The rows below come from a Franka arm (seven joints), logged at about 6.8 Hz.
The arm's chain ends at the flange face. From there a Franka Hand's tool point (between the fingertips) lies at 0.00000 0.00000 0.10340 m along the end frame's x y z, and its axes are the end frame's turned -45 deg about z.
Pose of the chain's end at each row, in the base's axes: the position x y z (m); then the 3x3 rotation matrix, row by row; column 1 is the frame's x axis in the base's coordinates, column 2 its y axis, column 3 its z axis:
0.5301, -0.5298, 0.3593; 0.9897, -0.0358, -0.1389; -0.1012, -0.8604, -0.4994; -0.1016, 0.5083, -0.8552
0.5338, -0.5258, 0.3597; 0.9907, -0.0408, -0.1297; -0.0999, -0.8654, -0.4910; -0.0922, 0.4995, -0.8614
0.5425, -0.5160, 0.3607; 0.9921, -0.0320, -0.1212; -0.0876, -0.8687, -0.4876; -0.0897, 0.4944, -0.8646
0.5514, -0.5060, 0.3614; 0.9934, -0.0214, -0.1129; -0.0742, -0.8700, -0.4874; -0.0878, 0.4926, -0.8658
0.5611, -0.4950, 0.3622; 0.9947, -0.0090, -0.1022; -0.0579, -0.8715, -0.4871; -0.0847, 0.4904, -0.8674
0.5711, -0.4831, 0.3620; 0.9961, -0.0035, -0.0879; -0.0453, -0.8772, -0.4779; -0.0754, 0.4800, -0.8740
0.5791, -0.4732, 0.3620; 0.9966, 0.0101, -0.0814; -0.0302, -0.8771, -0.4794; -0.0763, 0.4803, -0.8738
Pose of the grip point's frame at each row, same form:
0.5157, -0.5814, 0.2709; 0.7251, 0.6745, -0.1389; 0.5368, -0.6800, -0.4994; -0.4313, 0.2876, -0.8552
0.5204, -0.5766, 0.2706; 0.7294, 0.6717, -0.1297; 0.5413, -0.6826, -0.4910; -0.4184, 0.2880, -0.8614
0.5300, -0.5664, 0.2713; 0.7241, 0.6789, -0.1212; 0.5523, -0.6762, -0.4876; -0.4130, 0.2862, -0.8646
0.5397, -0.5564, 0.2719; 0.7176, 0.6873, -0.1129; 0.5627, -0.6677, -0.4874; -0.4104, 0.2862, -0.8658
0.5505, -0.5454, 0.2725; 0.7097, 0.6970, -0.1022; 0.5753, -0.6572, -0.4871; -0.4067, 0.2869, -0.8674
0.5620, -0.5325, 0.2716; 0.7068, 0.7019, -0.0879; 0.5882, -0.6523, -0.4779; -0.3927, 0.2861, -0.8740
0.5707, -0.5228, 0.2716; 0.6976, 0.7118, -0.0814; 0.5988, -0.6416, -0.4794; -0.3936, 0.2857, -0.8738

